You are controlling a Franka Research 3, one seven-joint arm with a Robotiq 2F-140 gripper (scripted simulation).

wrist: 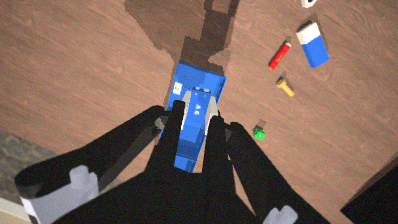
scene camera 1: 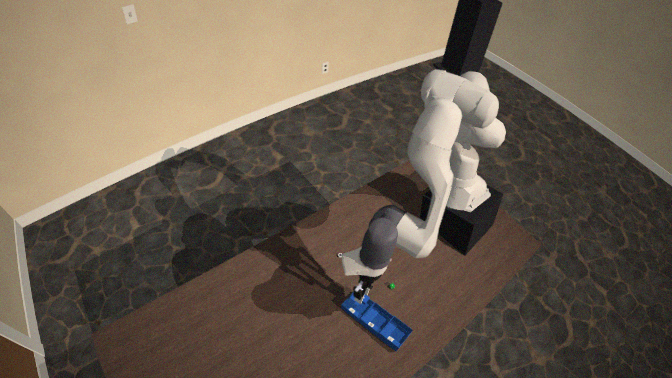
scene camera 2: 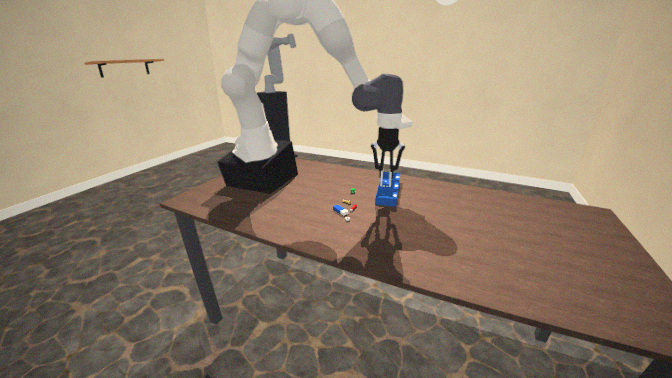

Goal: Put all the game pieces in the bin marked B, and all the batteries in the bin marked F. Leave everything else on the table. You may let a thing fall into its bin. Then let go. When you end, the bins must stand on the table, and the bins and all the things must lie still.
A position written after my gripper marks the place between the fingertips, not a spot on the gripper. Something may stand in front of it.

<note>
In view: my gripper (scene camera 2: pixel 385 185) and a blue-and-white block (wrist: pixel 309 37).
My gripper shows as well in the wrist view (wrist: pixel 198 102).
</note>
